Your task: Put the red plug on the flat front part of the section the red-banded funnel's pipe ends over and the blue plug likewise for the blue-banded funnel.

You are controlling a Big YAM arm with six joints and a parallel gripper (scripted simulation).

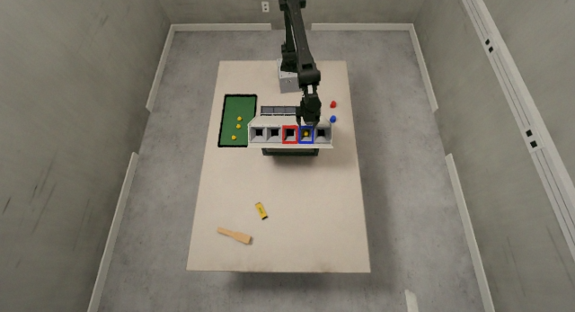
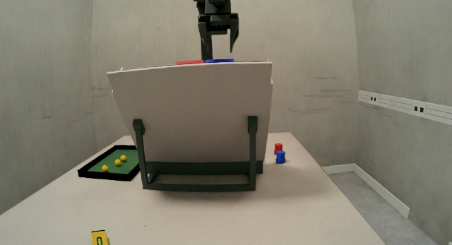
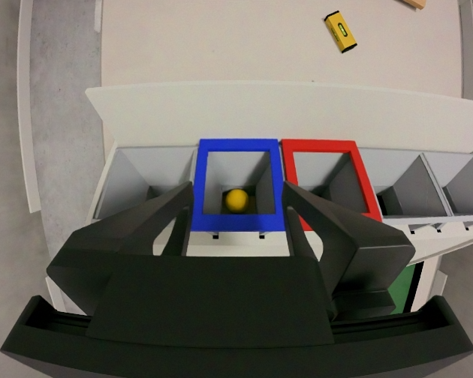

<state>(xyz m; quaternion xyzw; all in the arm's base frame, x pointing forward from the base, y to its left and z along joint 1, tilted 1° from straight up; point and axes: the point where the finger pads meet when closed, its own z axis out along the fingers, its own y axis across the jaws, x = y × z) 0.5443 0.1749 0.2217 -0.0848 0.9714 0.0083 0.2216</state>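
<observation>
The blue band lies 50 mm below my hand. From my hand the other things lie so: blue plug: 360 mm below, 300 mm behind, 140 mm to the left; then cover: 170 mm below, 130 mm behind, 100 mm to the right; then red band: 70 mm to the right, 50 mm below, 20 mm ahead.
</observation>
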